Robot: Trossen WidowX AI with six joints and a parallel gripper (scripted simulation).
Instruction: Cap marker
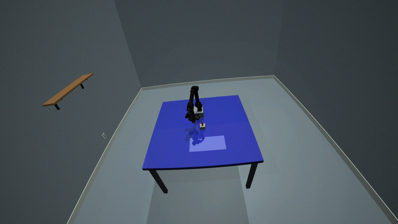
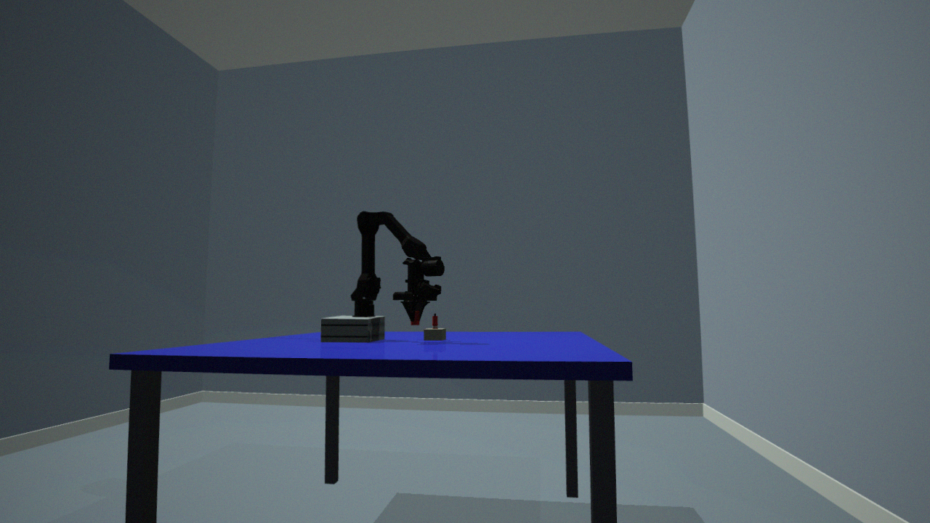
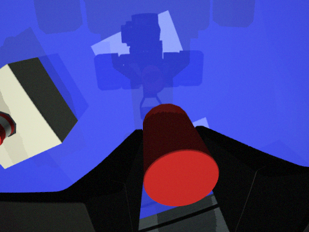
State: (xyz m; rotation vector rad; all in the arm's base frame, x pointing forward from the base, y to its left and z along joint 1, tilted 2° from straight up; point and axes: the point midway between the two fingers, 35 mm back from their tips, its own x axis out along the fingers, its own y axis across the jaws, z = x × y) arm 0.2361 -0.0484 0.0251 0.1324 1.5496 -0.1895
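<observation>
Now: gripper tip 12 cm to the right of the holder block, 5 cm above it and 2 cm short of it. The rest, counted from my gripper tip: red cap (1 cm above).
</observation>
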